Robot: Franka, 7 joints.
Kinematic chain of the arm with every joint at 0, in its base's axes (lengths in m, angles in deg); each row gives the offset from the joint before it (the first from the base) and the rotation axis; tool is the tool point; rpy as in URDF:
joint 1: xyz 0 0 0.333 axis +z
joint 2: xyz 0 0 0 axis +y
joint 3: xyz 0 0 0.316 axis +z
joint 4: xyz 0.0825 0 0 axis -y
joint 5: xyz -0.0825 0 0.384 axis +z
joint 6: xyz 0 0 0 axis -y
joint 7: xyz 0.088 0 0 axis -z
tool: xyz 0 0 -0.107 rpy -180 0 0
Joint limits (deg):
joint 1: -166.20..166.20
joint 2: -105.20..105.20
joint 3: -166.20..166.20
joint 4: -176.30..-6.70
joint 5: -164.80..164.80
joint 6: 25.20..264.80
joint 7: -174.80..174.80
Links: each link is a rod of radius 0.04 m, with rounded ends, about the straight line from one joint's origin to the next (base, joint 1, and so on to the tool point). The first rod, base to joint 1, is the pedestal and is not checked.
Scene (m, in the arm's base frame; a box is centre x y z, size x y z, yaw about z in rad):
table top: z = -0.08
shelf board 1: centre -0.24 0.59 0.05 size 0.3 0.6 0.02 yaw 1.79
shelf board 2: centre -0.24 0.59 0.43 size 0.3 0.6 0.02 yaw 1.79
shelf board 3: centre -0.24 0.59 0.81 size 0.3 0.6 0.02 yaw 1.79
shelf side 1: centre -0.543 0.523 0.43 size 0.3 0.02 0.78 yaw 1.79
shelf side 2: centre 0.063 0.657 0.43 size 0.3 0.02 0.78 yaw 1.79
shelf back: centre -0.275 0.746 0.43 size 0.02 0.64 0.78 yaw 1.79
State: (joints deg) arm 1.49 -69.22 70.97 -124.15 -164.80 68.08 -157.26
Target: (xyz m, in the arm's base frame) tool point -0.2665 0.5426 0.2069
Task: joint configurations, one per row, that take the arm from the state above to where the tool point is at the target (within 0.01 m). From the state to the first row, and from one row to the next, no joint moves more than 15 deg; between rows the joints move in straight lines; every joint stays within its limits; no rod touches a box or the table.
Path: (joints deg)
1: 7.75 -74.51 66.11 -134.95 -161.65 63.42 -157.26
2: 14.00 -79.81 61.26 -145.74 -158.50 58.76 -157.26
3: 20.26 -85.10 56.40 -156.54 -155.36 54.11 -157.26
4: 23.52 -82.77 71.21 -159.23 -157.20 53.62 -157.26
5: 26.78 -80.43 86.02 -161.92 -159.05 53.13 -157.26
6: 30.05 -78.10 100.84 -164.61 -160.89 52.64 -157.26
7: 33.31 -75.76 115.65 -167.29 -162.74 52.15 -157.26
8: 25.03 -78.68 113.66 -156.07 -163.25 57.01 -157.26
9: 16.76 -81.60 111.67 -144.85 -163.77 61.87 -157.26
10: 8.48 -84.52 109.68 -133.63 -164.28 66.73 -157.26
11: 0.21 -87.43 107.69 -122.41 -164.80 71.58 -157.26

